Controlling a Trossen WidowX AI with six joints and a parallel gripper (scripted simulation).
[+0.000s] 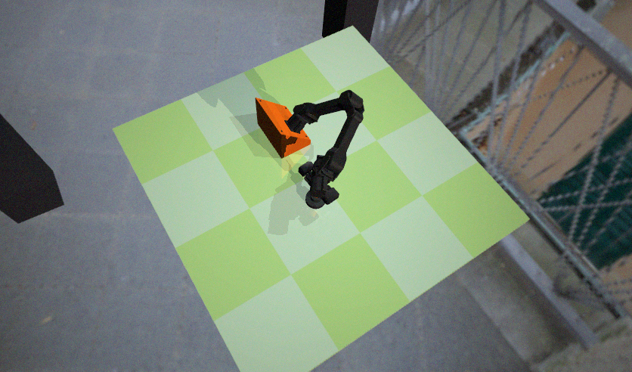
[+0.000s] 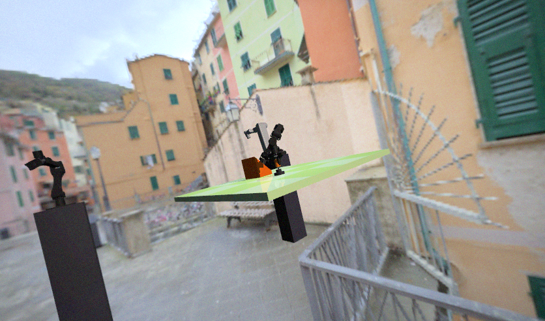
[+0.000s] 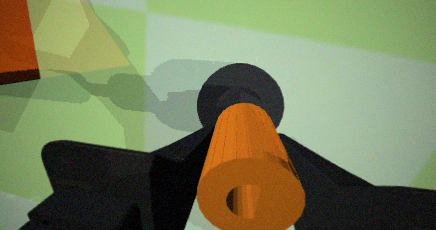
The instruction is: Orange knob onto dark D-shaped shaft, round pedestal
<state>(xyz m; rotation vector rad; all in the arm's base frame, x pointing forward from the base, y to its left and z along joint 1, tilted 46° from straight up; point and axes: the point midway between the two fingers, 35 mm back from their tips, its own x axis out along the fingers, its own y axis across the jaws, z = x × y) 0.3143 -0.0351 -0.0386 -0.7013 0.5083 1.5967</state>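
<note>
Now: the orange knob 20 mm above my gripper tip. The rest, counted from my gripper tip: dark round pedestal: 40 mm below.
</note>
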